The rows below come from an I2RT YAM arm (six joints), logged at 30 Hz.
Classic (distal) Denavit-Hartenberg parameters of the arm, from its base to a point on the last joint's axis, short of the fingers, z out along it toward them. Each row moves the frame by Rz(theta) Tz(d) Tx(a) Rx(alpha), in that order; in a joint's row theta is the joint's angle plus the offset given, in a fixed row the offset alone. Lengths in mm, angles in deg.
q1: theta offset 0; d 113.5; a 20; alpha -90
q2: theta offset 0; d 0; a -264; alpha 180
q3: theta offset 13.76; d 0; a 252.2; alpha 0
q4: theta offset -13.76; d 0; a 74; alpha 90
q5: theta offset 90; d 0; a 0; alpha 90
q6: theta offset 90; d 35.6; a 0; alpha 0
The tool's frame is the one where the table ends.
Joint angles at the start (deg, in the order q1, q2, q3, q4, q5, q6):
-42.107 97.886 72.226 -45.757 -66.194 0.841
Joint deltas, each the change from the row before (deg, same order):
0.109 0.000 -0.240 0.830 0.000 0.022
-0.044 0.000 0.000 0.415 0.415 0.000
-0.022 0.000 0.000 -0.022 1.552 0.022
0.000 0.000 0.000 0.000 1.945 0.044
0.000 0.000 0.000 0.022 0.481 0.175
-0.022 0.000 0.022 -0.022 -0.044 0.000
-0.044 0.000 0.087 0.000 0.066 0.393
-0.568 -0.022 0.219 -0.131 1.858 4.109
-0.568 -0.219 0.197 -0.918 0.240 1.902
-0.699 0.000 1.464 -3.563 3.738 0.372
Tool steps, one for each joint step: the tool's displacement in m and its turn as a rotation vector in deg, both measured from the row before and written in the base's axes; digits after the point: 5 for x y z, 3 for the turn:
0.00085 0.00008 -0.00074 -0.380 -0.425 0.101
0.00028 -0.00074 -0.00001 -0.569 -0.046 -0.182
-0.00016 -0.00058 -0.00083 -1.055 1.009 -0.551
-0.00010 -0.00065 -0.00102 -1.329 1.253 -0.670
0.00000 -0.00019 -0.00024 -0.227 0.384 -0.238
-0.00006 -0.00010 0.00012 0.031 -0.028 -0.007
0.00000 -0.00037 0.00039 0.174 0.192 -0.241
-0.00192 -0.00349 0.00016 1.555 3.292 -3.079
-0.00307 -0.00176 0.00154 1.532 1.506 -1.550
-0.00442 -0.00310 0.00340 -0.861 4.154 -2.057

